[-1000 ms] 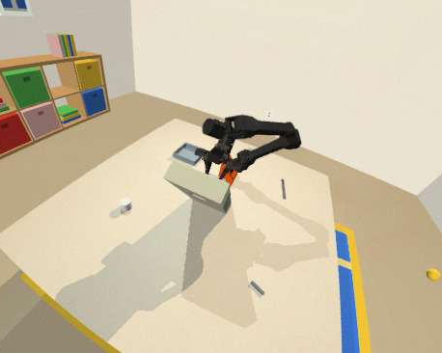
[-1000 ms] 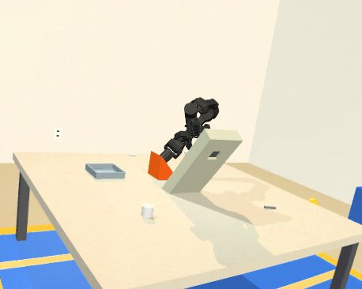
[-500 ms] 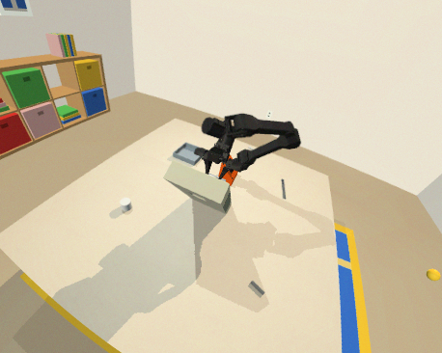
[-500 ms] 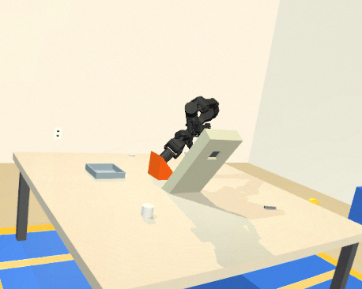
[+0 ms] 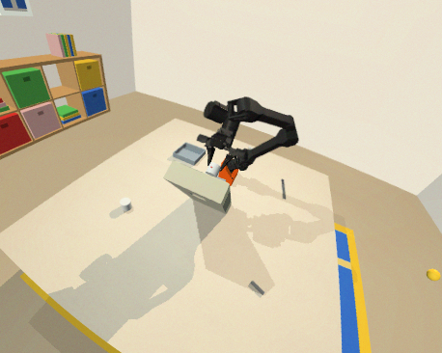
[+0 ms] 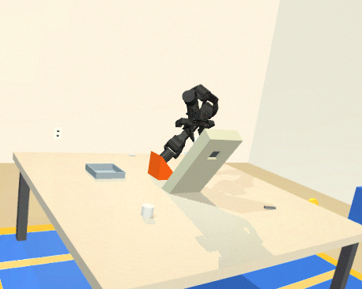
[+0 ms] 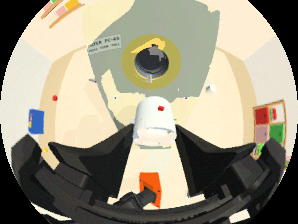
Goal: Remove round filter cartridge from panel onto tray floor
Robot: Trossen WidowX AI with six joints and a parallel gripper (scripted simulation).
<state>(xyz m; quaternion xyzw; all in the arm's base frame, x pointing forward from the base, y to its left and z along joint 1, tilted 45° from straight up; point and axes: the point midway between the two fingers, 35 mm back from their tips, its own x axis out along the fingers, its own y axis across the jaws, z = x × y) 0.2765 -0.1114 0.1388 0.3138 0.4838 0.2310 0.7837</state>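
Right now my gripper tip is 310 mm past the shallow grey-blue tray, 310 mm to the left of it and 250 mm above it. Also, from my gripper tip: white round filter cartridge right at my gripper tip; then grey bar 200 mm ahead, 330 mm to the left, 250 mm below; then beige service panel 50 mm ahead, 10 mm to the left, 80 mm below.
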